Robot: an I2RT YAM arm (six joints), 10 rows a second.
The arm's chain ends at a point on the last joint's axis. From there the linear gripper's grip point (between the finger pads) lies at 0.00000 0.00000 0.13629 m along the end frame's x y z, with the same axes.
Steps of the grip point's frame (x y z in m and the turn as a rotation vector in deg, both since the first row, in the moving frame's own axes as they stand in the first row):
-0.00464, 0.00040, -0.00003, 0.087, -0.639, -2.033
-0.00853, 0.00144, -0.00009, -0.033, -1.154, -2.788
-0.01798, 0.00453, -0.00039, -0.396, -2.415, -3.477
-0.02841, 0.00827, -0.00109, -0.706, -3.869, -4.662
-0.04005, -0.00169, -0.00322, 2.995, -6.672, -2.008
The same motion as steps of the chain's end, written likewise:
-0.00312, 0.00058, -0.00002, 0.087, -0.639, -2.033
-0.00579, 0.00129, -0.00006, -0.033, -1.154, -2.788
-0.01227, 0.00341, -0.00027, -0.396, -2.415, -3.477
-0.01929, 0.00622, -0.00077, -0.706, -3.869, -4.662
-0.02410, 0.00514, -0.00211, 2.995, -6.672, -2.008

